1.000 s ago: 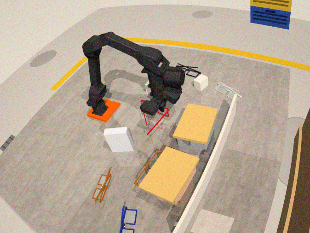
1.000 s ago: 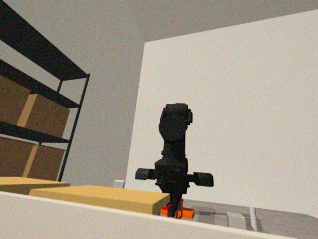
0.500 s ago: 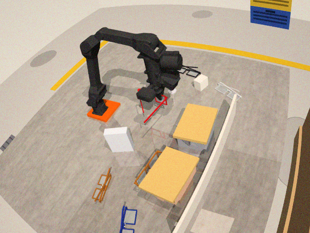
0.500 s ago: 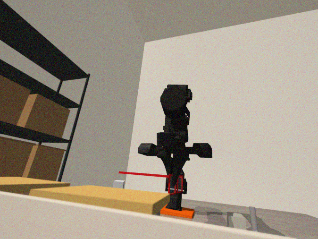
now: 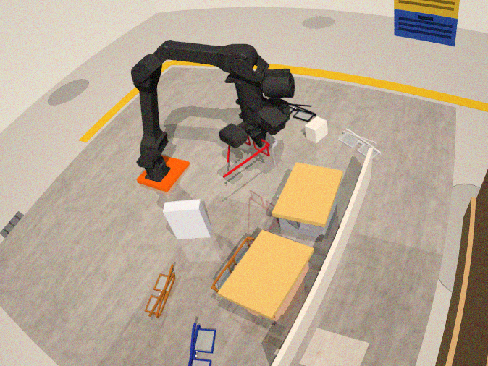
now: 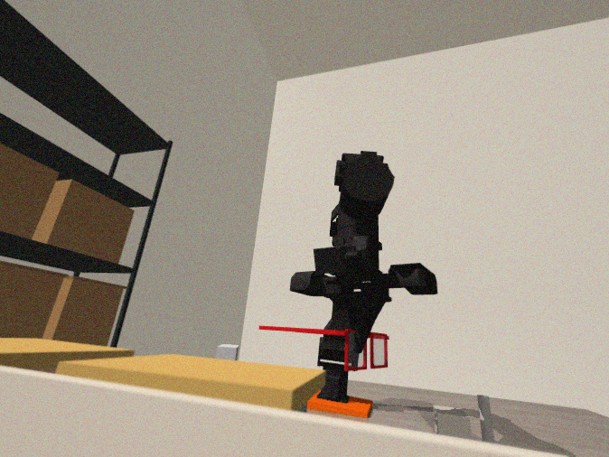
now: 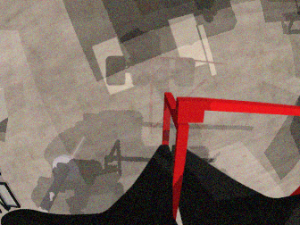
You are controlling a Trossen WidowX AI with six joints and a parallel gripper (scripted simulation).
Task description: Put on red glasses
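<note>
Now: gripper tip 150 mm to the right of the white post, 100 mm above it and 40 mm past it. Also, from my gripper tip: cream wall: 250 mm ahead, 220 mm to the right, 70 mm below.
</note>
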